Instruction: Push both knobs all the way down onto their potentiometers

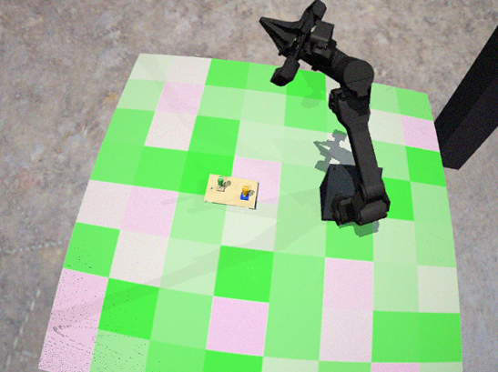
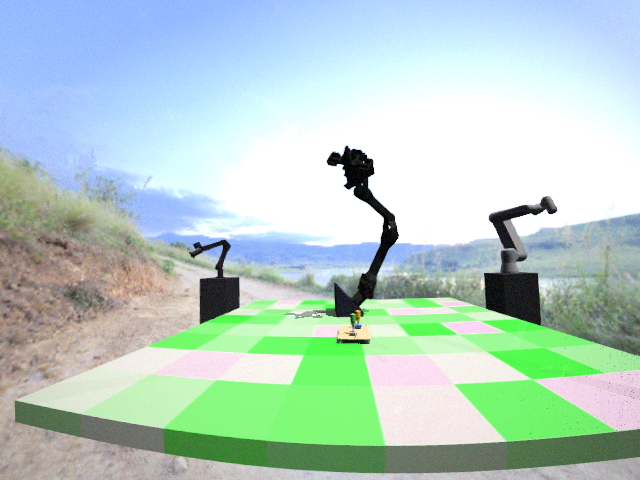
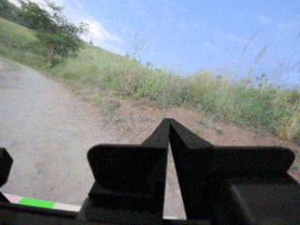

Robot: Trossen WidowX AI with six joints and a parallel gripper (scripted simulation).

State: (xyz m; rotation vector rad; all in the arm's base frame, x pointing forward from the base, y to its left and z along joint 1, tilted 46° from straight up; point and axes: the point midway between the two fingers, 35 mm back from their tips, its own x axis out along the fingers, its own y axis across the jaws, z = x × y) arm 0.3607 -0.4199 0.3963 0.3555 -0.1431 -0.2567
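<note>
The orange knob lies 1 cm behind my gripper tip, 2 cm to the left of it and 62 cm below it. From my gripper tip the other things lie so: green knob 7 cm ahead, 62 cm below.
</note>
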